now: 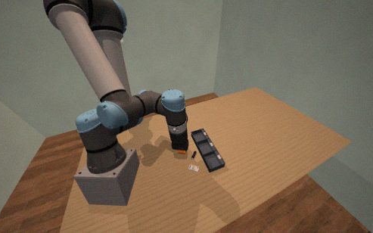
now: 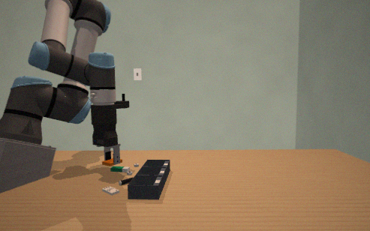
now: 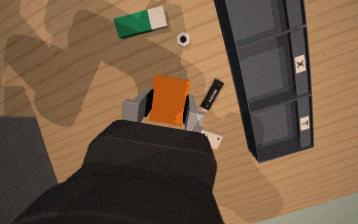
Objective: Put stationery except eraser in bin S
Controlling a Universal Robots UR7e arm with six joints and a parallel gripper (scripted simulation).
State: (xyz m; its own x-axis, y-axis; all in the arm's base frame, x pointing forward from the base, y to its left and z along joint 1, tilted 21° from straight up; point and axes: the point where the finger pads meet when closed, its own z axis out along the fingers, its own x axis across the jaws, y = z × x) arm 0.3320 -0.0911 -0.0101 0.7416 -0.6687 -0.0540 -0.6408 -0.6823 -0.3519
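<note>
Now: hand 13 cm short of the dark three-compartment bin tray, 6 cm above it and 4 cm to the left of it. The rest, counted from my hand: orange block 1 cm below; then white flat piece 10 cm to the right, 7 cm below, 1 cm ahead; then black stick 7 cm below, 5 cm ahead, 4 cm to the right.
</note>
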